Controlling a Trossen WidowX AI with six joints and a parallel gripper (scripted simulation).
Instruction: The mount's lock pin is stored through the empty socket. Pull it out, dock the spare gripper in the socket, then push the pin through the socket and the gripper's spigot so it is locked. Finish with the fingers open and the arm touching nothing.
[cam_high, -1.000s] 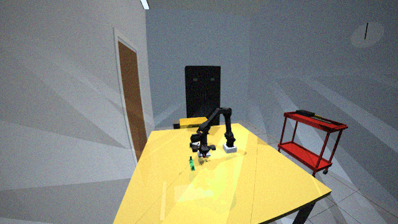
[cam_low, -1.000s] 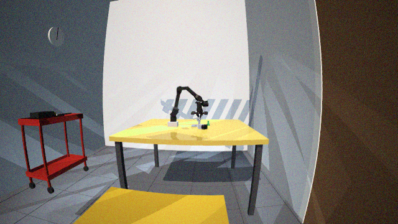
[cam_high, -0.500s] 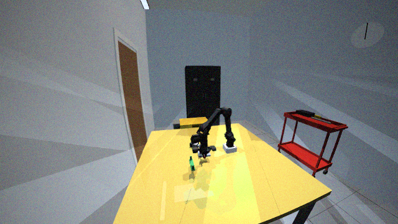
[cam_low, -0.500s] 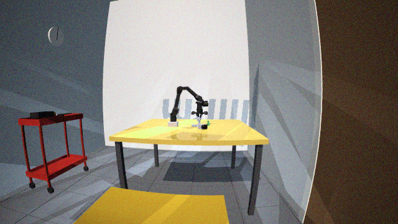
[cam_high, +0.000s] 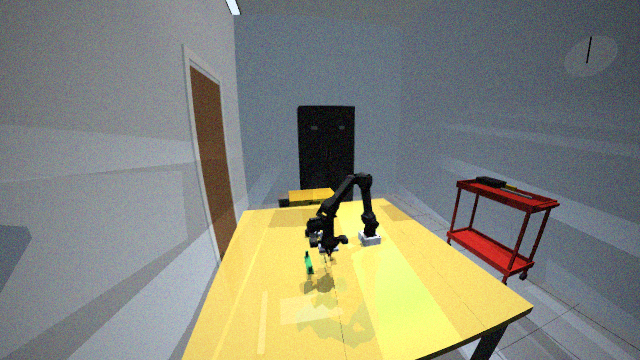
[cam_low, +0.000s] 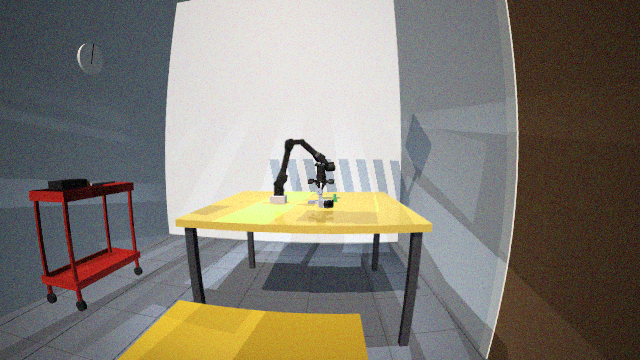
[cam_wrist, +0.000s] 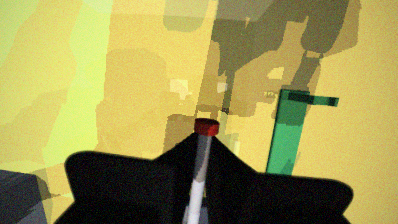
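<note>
The green bracket is 100 mm ahead of my gripper tip, 30 mm to the right of it and 30 mm below it. The rest, counted from my gripper tip: spare gripper: 10 mm ahead, 290 mm to the right, 30 mm below; then mount: 30 mm behind, 140 mm to the right.
</note>
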